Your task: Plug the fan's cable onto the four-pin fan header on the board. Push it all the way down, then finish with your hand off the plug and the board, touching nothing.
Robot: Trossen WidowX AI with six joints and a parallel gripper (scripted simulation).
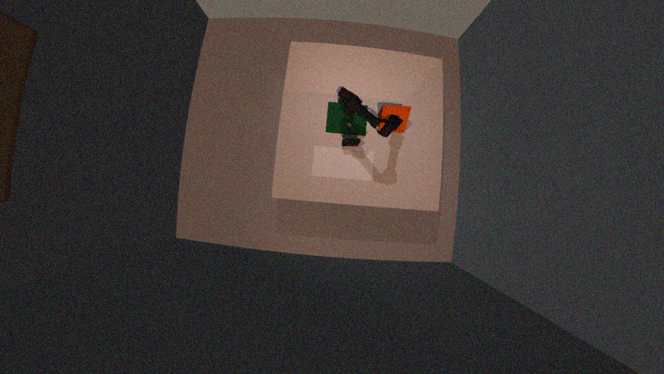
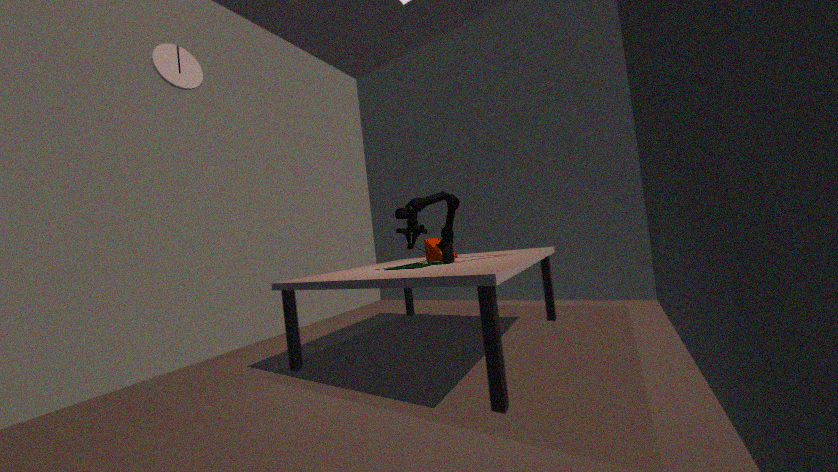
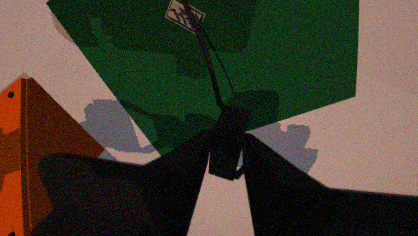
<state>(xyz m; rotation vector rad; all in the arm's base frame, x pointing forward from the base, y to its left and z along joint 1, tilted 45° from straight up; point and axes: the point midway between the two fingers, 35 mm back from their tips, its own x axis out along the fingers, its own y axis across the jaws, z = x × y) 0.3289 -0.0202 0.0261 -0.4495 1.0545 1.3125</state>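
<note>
My gripper tip is 1 cm to the left of the dark fan plug. Also, from my gripper tip: fan: 22 cm to the left, 6 cm below, 4 cm behind; green board: 14 cm below, 3 cm to the left, 1 cm ahead; four-pin header: 12 cm below, 7 cm to the left, 1 cm behind.
</note>
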